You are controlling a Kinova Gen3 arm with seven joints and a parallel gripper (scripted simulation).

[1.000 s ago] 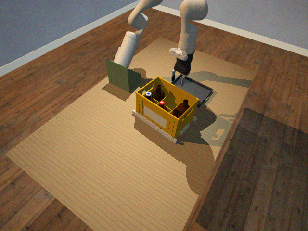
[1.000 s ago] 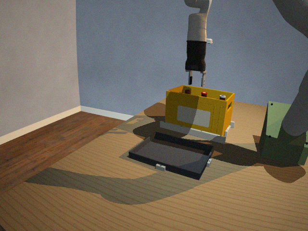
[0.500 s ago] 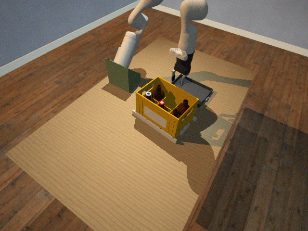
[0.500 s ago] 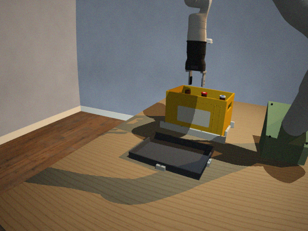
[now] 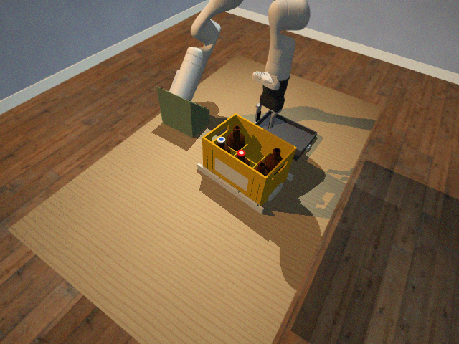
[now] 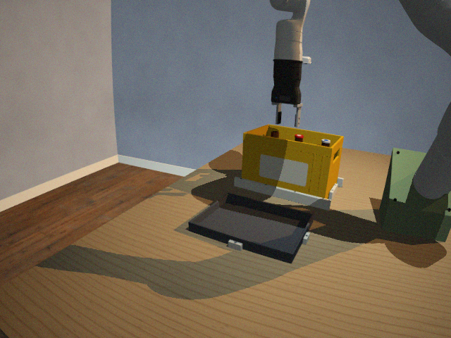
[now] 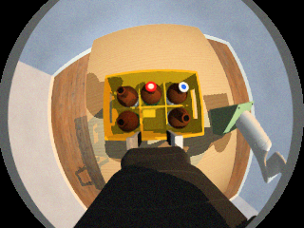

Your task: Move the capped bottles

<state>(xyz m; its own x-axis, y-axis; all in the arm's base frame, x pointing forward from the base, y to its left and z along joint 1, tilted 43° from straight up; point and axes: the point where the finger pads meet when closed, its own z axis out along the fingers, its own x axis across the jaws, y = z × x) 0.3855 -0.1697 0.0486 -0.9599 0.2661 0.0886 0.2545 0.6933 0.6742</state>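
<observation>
My gripper is now 12 cm past the white-label bottle, 9 cm to the left of it and 14 cm above it. From my hand the other things lie so: yellow crate 2 cm behind, 7 cm to the right, 15 cm below; then dark tray 4 cm ahead, 22 cm to the left, 22 cm below.
</observation>
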